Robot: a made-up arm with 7 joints.
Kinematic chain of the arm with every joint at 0, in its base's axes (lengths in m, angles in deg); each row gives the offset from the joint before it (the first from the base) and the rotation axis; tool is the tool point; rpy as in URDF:
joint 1: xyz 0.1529 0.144 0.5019 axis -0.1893 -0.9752 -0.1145
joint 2: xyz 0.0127 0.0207 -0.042 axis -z
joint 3: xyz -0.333 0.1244 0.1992 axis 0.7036 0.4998 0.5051
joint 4: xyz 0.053 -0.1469 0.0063 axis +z
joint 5: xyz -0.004 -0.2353 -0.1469 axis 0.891 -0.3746 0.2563
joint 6: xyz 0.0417 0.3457 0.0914 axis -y
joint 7: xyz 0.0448 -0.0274 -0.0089 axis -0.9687 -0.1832 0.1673
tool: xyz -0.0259 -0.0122 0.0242 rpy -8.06 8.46 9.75
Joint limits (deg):
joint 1: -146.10..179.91
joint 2: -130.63..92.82
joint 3: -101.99..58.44
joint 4: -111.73..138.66
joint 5: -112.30..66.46
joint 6: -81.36..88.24
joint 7: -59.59..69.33
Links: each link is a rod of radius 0.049 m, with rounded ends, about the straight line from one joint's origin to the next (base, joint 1, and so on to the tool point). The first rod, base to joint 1, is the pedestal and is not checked.
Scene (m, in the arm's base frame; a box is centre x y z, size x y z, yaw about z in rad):
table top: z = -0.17
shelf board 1: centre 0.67 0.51 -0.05 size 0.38 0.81 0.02 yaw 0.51
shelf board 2: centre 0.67 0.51 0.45 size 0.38 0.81 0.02 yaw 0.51
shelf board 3: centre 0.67 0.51 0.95 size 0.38 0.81 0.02 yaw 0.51
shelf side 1: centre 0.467 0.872 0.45 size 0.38 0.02 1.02 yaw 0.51
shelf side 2: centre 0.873 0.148 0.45 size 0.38 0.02 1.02 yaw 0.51
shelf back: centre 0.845 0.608 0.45 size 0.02 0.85 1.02 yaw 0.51
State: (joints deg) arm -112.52 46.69 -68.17 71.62 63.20 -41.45 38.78
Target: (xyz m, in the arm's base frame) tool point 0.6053 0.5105 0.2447
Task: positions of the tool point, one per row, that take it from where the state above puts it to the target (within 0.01 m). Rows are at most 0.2 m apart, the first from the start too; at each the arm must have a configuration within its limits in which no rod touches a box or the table.
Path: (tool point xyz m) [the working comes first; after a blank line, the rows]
Joints at the target: 4.67 92.82 51.49 88.08 -92.48 -45.30 42.23
Straight joint move there: clear.

1: 0.6450 0.4141 0.7428
2: 0.5180 0.4160 0.7825
3: 0.3889 0.4294 0.7864
4: 0.2701 0.4524 0.7512
5: 0.1764 0.4815 0.6781
6: 0.1223 0.5120 0.5745
7: 0.1197 0.5384 0.4546
8: 0.1748 0.5552 0.3387
9: 0.2847 0.5577 0.2506
10: 0.4362 0.5429 0.2134
11: 0.6053 0.5105 0.2446

